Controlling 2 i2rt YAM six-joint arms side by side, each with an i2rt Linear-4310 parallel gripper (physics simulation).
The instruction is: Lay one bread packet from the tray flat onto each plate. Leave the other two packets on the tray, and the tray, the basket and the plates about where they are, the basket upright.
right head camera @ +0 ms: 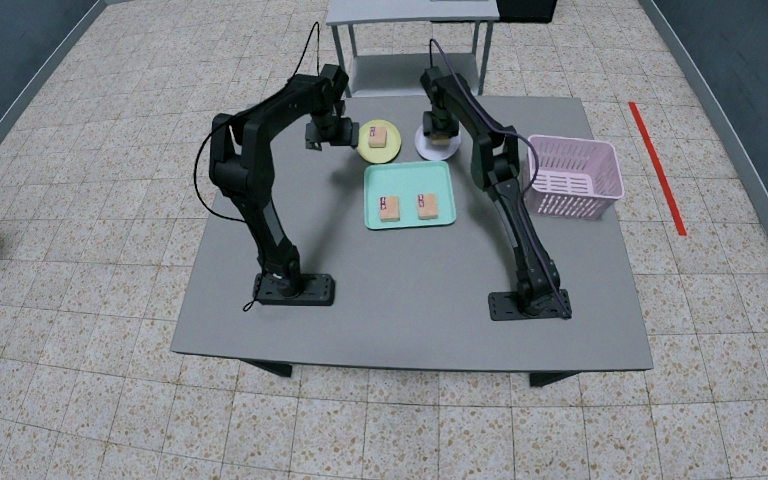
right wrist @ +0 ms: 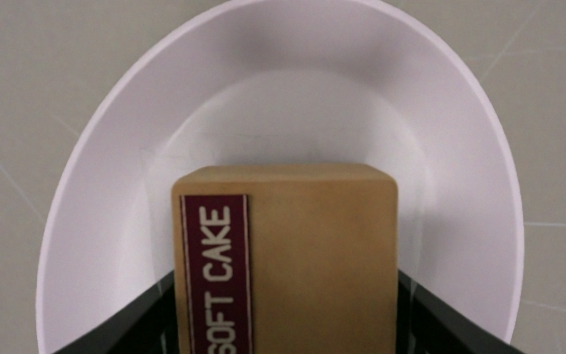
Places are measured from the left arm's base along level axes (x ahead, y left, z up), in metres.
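Where they show: left gripper, fingertip midpoint: (right head camera: 337, 148); right gripper, fingertip midpoint: (right head camera: 439, 137) (right wrist: 286, 279); left arm's base, origin of the base link: (right head camera: 292, 287); right arm's base, origin of the base link: (right head camera: 529, 305).
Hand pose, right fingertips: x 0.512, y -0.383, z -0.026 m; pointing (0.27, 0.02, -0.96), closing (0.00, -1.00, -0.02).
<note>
Each offset is from my right fingertips to the top centre of the thing. Level surfaces: height alone.
My right gripper (right head camera: 440, 134) (right wrist: 286, 279) is shut on a tan bread packet {dz +0.026, dx +0.002, dy +0.000 m} (right head camera: 439, 140) (right wrist: 320, 240), held flat, label up, at the lavender plate {dz +0.007, dx -0.010, dy +0.004 m} (right head camera: 431, 152) (right wrist: 310, 110). Whether the packet touches the plate is hard to tell. A second bread packet {dz +0.018, dx +0.004, dy +0.194 m} (right head camera: 377, 136) lies flat on the yellow plate {dz +0.007, dx -0.014, dy +0.191 m} (right head camera: 380, 156). My left gripper (right head camera: 333, 141) is open, just left of the yellow plate and above the table. Two more bread packets {dz +0.018, dx -0.269, dy +0.149 m} (right head camera: 389, 209) {dz +0.018, dx -0.263, dy +0.044 m} (right head camera: 427, 206) lie flat side by side in the near half of the green tray {dz +0.005, dx -0.216, dy +0.096 m} (right head camera: 407, 178).
The pink basket {dz +0.117, dx -0.210, dy -0.342 m} (right head camera: 583, 203) stands upright at the right of the grey table {dz -0.013 m} (right head camera: 390, 305). The right arm's links pass close to its left side. The tray sits between the two arms, nearer the front than the plates. A grey shelf table (right head camera: 413, 12) stands behind the table.
</note>
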